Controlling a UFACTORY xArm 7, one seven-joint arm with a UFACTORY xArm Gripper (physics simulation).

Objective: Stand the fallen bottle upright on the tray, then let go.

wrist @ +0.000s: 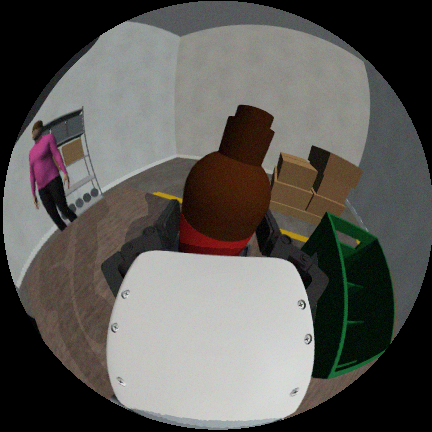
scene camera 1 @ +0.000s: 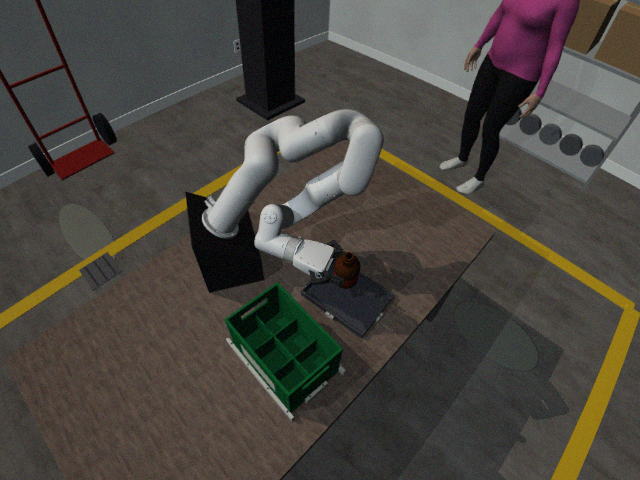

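Where they show: gripper, fingertip midpoint: [wrist: 218, 212] [scene camera 1: 349, 271]; arm's base at its link origin: [scene camera 1: 219, 223].
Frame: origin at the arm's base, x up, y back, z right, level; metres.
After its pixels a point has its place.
Observation:
The brown bottle [scene camera 1: 346, 266] {x 0.070, y -0.422, z -0.131 m} [wrist: 226, 195] {x 0.053, y -0.378, z -0.143 m} with a red label stands close to upright in the scene view, its neck pointing up, over the back part of the dark tray [scene camera 1: 359, 315] {x -0.189, y -0.478, z -0.168 m}. My gripper [scene camera 1: 338, 268] {x 0.008, y -0.414, z -0.161 m} [wrist: 218, 212] {x 0.008, y -0.414, z -0.161 m} is shut on the bottle around its red-labelled body, one finger on each side. The arm reaches it from the left, with the hand lying nearly level. The bottle's base is partly hidden by the near finger, so whether it touches the tray cannot be told.
A green crate [scene camera 1: 322, 339] {x -0.067, y -0.487, z 0.020 m} [wrist: 345, 295] {x -0.019, y -0.380, z 0.011 m} with compartments stands on the table just left of and in front of the tray. The black robot base block [scene camera 1: 225, 263] {x -0.052, y -0.103, z 0.064 m} is behind the crate. A person [scene camera 1: 532, 41] [wrist: 47, 167] stands beyond the table near a shelf.

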